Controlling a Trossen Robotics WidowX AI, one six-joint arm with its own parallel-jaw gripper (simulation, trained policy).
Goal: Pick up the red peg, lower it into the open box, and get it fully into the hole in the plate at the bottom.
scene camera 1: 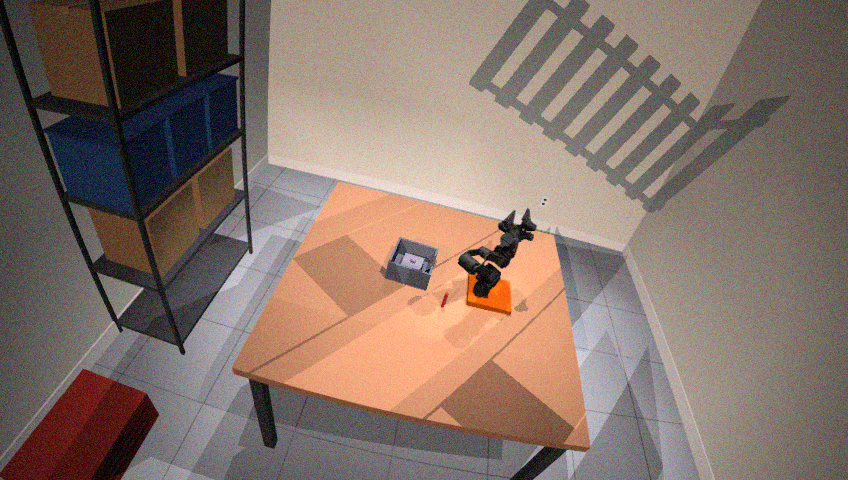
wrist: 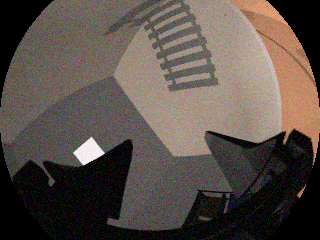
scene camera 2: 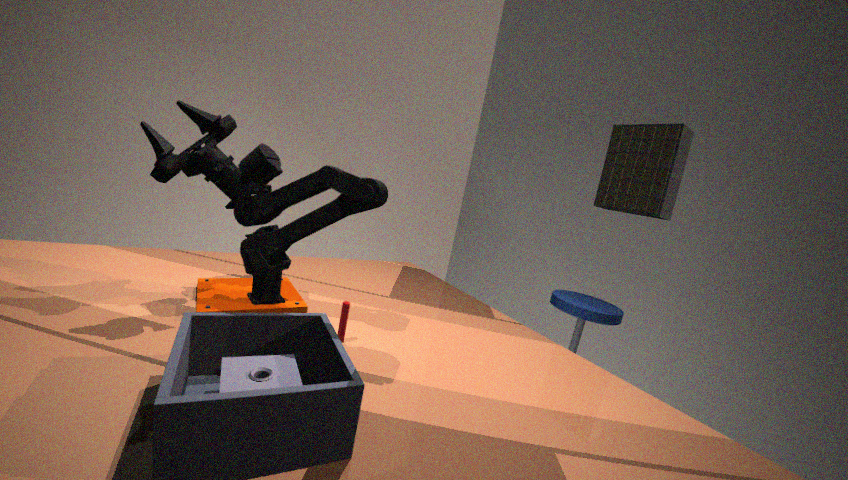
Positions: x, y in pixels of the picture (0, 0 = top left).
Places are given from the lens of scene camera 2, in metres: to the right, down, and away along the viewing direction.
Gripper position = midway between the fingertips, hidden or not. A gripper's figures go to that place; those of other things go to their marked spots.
gripper [scene camera 2: 160, 111]: -0.49, -0.24, 0.59
light plate [scene camera 2: 244, 373]: -0.22, 0.16, 0.39
